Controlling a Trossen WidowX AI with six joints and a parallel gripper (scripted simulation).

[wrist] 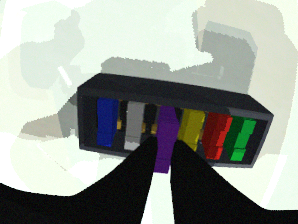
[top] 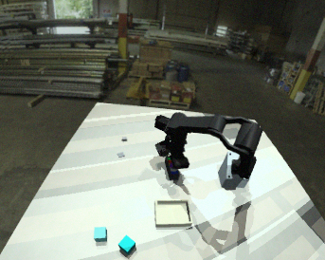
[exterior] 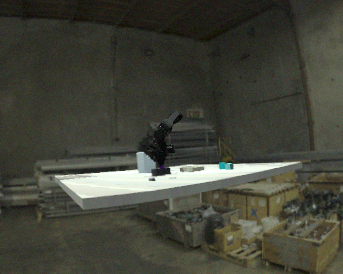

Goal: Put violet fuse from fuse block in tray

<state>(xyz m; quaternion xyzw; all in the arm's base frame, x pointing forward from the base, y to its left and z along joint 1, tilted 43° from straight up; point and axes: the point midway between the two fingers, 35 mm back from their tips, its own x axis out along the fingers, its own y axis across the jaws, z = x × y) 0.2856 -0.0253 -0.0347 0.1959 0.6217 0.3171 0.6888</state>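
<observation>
The tray is 22 cm to the left of my gripper tip and 5 cm below it. Also, from my gripper tip: violet fuse 1 cm below.
</observation>
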